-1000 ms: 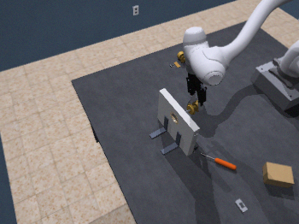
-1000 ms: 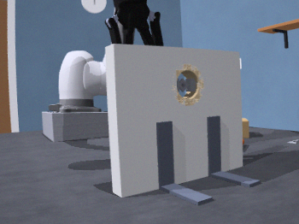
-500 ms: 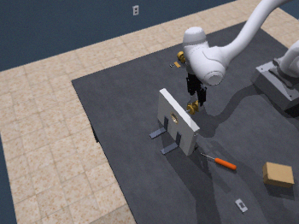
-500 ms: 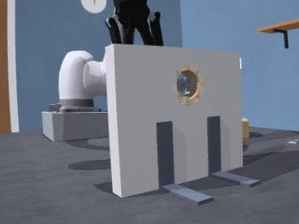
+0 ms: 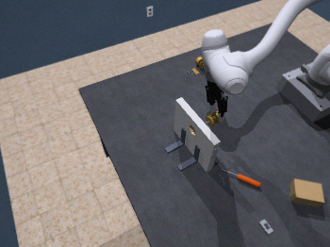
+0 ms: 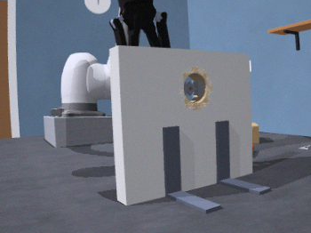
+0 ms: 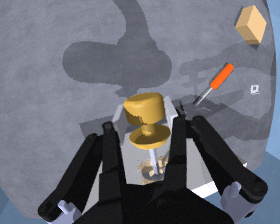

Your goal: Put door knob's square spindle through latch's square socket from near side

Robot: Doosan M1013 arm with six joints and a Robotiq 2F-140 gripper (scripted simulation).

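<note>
My hand is 13 cm short of the white wooden panel, 6 cm above it and 1 cm to the right of it. Also, from my hand: brass piece: 48 cm to the right, 23 cm behind, 21 cm below; then orange-handled screwdriver: 26 cm to the left, 20 cm below, 2 cm ahead; then cardboard box: 48 cm to the left, 18 cm below, 18 cm behind.
</note>
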